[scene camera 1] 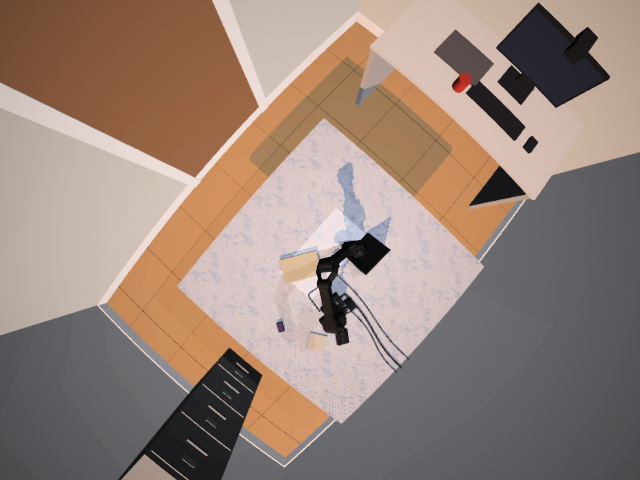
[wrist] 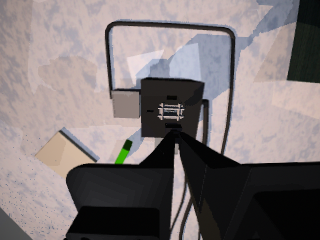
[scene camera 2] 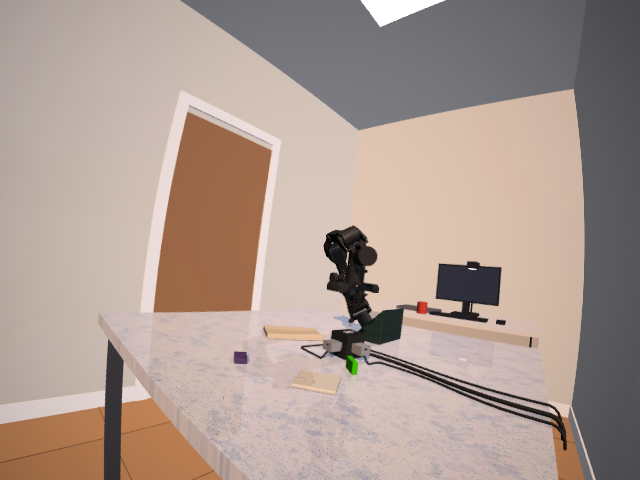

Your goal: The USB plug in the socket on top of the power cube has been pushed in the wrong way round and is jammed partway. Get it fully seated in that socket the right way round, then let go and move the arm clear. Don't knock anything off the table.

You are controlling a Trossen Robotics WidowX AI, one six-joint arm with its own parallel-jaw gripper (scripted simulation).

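Note:
A dark USB plug is held by the gripper (scene camera 2: 351,314). The same gripper (wrist: 175,137) can be seen as well.

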